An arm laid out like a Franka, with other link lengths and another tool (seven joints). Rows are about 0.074 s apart.
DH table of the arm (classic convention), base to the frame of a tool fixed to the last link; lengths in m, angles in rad. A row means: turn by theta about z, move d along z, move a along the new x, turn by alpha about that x. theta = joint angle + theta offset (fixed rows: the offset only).
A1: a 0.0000; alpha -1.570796; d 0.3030; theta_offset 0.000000
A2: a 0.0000; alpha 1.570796; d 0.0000; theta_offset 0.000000
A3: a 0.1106; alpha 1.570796; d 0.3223; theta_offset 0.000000
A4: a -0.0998; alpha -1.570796; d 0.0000; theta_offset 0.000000
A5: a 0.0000; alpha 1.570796; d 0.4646; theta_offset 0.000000
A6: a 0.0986; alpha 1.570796; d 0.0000; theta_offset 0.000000
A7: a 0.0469; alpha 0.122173; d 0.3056; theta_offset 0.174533
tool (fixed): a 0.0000; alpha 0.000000; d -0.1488; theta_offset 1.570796
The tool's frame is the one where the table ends.
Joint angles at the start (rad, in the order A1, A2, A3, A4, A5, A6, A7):
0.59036 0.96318 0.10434 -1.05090 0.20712 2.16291 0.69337
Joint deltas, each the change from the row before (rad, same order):
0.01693 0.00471 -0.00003 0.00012 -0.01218 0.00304 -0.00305
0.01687 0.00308 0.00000 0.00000 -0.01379 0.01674 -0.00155
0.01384 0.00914 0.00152 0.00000 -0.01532 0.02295 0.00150
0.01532 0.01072 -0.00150 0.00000 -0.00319 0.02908 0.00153
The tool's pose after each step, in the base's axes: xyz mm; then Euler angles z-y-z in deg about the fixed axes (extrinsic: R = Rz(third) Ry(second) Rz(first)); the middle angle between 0 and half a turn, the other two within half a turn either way. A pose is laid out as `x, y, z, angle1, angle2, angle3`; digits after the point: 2 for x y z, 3 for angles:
738.56, 556.12, 137.04, 16.424, 156.591, 88.687
731.78, 568.44, 136.76, 13.591, 156.672, 87.236
725.84, 578.86, 131.80, 10.842, 156.709, 85.538
719.89, 589.41, 125.86, 8.569, 156.216, 83.895

